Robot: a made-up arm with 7 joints.
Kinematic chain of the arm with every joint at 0, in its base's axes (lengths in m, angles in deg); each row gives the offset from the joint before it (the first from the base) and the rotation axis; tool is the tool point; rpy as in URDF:
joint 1: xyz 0.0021 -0.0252 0.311 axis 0 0.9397 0.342
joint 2: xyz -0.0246 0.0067 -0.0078 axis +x
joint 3: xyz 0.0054 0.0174 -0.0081 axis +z
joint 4: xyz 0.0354 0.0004 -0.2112 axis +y
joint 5: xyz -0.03 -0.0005 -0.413 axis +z
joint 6: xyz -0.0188 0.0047 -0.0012 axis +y
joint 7: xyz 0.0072 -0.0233 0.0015 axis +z
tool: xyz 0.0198 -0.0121 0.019 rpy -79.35 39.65 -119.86
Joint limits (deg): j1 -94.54..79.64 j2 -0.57..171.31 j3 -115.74..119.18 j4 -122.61..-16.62 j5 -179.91..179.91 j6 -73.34..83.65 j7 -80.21..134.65
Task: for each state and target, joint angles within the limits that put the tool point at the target. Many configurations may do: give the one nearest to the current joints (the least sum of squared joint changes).
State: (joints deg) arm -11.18 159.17 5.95 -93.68 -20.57 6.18 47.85
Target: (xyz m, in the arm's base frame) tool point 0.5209 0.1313 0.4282
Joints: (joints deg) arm 37.94 164.62 9.75 -64.80 -22.43 24.58 45.96
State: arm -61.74 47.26 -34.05 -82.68 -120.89 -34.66 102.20
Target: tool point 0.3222 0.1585 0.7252
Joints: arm -86.58 71.25 -10.10 -60.87 -119.00 -35.55 104.73
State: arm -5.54 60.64 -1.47 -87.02 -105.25 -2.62 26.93
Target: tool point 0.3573 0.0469 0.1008
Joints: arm 7.28 57.61 -16.70 -111.09 -104.16 -5.31 28.86
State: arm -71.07 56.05 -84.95 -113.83 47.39 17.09 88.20
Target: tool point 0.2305 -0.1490 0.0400
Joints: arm -55.88 70.34 -94.82 -122.61 46.16 9.12 83.11
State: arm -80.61 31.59 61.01 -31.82 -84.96 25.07 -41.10
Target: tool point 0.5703 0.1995 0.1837
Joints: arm -58.94 11.66 58.65 -45.58 -84.29 16.16 -43.06
